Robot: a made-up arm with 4 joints.
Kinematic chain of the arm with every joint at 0, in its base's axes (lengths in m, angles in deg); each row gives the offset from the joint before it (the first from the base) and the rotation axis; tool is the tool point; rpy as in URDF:
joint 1: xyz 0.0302 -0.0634 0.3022 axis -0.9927 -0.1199 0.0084
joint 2: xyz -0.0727 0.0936 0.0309 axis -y
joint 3: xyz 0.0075 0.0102 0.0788 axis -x
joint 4: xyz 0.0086 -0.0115 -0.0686 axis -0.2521 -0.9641 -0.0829
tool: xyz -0.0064 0.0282 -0.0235 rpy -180 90 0
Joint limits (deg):
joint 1: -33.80..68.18
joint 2: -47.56..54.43
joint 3: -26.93..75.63
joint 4: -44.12..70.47
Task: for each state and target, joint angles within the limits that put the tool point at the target. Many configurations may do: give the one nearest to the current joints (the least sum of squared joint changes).
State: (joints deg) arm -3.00 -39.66 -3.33 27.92
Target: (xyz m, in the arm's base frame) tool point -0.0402 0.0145 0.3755
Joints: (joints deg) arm -33.80 -37.46 10.38 -0.07
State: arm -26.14 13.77 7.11 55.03
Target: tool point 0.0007 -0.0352 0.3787
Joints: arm -33.80 21.98 31.35 70.16
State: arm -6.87 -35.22 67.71 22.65
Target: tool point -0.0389 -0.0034 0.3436
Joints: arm -19.92 -43.38 30.95 5.05
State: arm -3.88 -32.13 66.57 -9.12
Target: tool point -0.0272 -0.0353 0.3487
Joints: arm -16.28 -36.84 54.16 -2.41
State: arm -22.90 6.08 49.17 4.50
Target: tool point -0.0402 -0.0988 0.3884
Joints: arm -33.60 40.03 75.63 49.15
